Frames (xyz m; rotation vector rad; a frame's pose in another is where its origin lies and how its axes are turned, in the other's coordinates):
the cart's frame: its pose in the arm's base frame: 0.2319 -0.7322 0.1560 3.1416 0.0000 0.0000
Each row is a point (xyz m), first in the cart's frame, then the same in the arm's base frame.
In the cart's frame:
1: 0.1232 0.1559 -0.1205
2: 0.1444 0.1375 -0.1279
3: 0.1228 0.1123 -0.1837
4: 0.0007 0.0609 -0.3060
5: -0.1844 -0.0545 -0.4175
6: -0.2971 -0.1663 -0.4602
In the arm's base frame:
1: 0.3551 -0.8881 0.2765
2: 0.3763 -0.8697 0.2839
3: 0.3547 -0.8445 0.3397
4: 0.2326 -0.7931 0.4620
5: 0.0475 -0.6777 0.5735
6: -0.0652 -0.5659 0.6162

